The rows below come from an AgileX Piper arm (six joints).
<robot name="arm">
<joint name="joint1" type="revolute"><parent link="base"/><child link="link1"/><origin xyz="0.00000 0.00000 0.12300"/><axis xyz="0 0 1"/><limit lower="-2.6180" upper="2.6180"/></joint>
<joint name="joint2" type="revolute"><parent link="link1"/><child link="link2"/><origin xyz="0.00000 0.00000 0.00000"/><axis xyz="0 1 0"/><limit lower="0.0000" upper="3.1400"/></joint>
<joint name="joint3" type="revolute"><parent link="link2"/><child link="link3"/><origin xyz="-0.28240 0.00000 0.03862"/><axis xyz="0 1 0"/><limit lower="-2.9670" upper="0.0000"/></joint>
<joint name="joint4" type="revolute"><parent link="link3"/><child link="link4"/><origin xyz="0.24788 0.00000 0.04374"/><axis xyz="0.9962 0 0.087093"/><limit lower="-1.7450" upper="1.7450"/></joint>
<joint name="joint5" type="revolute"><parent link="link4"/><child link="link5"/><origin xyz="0.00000 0.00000 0.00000"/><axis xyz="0 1 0"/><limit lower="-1.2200" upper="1.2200"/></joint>
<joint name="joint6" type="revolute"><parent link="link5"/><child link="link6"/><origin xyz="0.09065 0.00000 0.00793"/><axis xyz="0.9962 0 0.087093"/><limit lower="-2.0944" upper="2.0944"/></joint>
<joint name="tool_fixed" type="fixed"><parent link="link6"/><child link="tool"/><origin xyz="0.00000 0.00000 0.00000" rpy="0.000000 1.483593 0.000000"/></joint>
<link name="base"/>
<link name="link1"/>
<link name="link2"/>
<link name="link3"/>
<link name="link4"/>
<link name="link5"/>
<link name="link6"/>
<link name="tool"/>
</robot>
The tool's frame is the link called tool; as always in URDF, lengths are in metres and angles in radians.
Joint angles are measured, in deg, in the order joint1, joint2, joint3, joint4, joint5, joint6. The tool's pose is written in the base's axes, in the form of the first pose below.
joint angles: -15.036, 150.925, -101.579, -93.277, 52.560, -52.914
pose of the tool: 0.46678, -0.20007, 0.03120, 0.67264, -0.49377, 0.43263, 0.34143
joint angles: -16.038, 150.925, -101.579, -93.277, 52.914, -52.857
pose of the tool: 0.46282, -0.20845, 0.03153, 0.66640, -0.50038, 0.42981, 0.34756
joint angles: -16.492, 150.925, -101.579, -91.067, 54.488, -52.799
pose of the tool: 0.45747, -0.21267, 0.03095, 0.65287, -0.52093, 0.41953, 0.35551
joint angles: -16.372, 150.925, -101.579, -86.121, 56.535, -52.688
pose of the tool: 0.45123, -0.21150, 0.02817, 0.63413, -0.55748, 0.39843, 0.35825
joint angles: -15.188, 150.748, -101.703, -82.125, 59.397, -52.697
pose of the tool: 0.44929, -0.20236, 0.02884, 0.61790, -0.58099, 0.38406, 0.36489
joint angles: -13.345, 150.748, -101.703, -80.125, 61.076, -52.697
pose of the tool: 0.45176, -0.18781, 0.02835, 0.61582, -0.58553, 0.37900, 0.36645
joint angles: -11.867, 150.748, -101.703, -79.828, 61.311, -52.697
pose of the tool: 0.45590, -0.17608, 0.02826, 0.62173, -0.57967, 0.38205, 0.36260
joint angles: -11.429, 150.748, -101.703, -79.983, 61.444, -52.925
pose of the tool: 0.45721, -0.17273, 0.02853, 0.62475, -0.57512, 0.38339, 0.36322
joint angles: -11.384, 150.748, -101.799, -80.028, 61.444, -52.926
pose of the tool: 0.45771, -0.17245, 0.02894, 0.62468, -0.57481, 0.38436, 0.36281
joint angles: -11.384, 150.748, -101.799, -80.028, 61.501, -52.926
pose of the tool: 0.45764, -0.17248, 0.02899, 0.62442, -0.57485, 0.38432, 0.36323
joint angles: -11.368, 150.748, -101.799, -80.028, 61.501, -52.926
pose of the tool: 0.45769, -0.17236, 0.02899, 0.62451, -0.57477, 0.38437, 0.36317
